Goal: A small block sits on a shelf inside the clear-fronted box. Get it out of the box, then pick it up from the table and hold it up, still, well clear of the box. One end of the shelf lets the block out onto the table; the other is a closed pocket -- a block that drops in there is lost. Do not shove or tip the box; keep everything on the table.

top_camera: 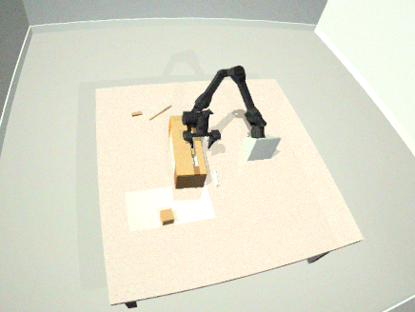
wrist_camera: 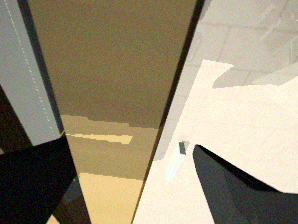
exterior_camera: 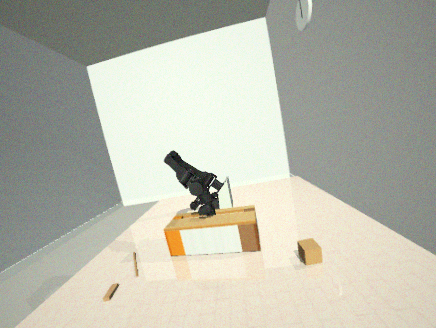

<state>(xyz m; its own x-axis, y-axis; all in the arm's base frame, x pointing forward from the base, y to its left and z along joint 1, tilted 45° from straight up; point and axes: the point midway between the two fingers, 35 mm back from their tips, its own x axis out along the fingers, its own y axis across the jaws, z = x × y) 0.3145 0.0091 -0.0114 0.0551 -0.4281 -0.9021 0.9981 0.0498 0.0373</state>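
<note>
The tan block lies 50 mm ahead of my gripper tip and 20 mm to the left of it. From my gripper tip the other things lie so: tan box: 30 mm below, 30 mm ahead, 20 mm to the right; thin stick: 350 mm to the right, 180 mm ahead, 80 mm below.
</note>
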